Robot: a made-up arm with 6 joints.
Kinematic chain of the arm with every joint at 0, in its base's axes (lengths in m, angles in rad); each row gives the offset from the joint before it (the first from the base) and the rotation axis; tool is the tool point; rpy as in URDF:
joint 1: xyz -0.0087 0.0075 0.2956 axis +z
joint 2: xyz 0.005 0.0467 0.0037 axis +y
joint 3: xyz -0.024 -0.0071 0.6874 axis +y
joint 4: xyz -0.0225 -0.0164 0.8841 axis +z
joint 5: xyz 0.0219 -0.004 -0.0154 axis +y
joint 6: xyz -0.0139 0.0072 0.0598 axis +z
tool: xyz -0.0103 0.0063 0.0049 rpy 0 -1.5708 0
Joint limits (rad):
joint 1: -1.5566..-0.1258
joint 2: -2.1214..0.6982
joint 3: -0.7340..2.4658
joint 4: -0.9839..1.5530
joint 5: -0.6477..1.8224
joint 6: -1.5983..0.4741
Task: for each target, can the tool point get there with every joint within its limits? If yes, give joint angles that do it. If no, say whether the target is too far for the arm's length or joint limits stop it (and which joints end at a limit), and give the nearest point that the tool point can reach.
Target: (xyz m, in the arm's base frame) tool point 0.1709 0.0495 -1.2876
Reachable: no: joint limits stop it (at a limit: joint 1, joint 2, joint 3, joint 5) | nearest point 0.0107 0.7741 -0.9657 | short by 0.809 m
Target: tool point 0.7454 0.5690 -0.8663
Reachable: no: joint limits stop it (at a limit: joint 1, joint 2, joint 3, joint 4, joint 5) | nearest point 0.0923 0.7880 -0.9241 | short by 0.691 m
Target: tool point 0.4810 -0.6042 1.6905
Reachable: yes | joints -1.0248 0.4588 0.1216 1.2352 1.2577 -0.5223
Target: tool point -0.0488 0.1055 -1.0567
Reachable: no: joint limits stop it (at a limit: joint 2, joint 3, joint 5) | nearest point -0.2987 0.7163 -0.9658 | short by 0.666 m
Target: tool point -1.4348 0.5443 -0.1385
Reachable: yes | joints -0.3474 -1.5969 -0.3756 0.9089 -0.1210 0.1829
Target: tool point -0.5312 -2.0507 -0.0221
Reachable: no: too far | nearest point -0.0095 -1.2432 0.4037 | short by 1.051 m
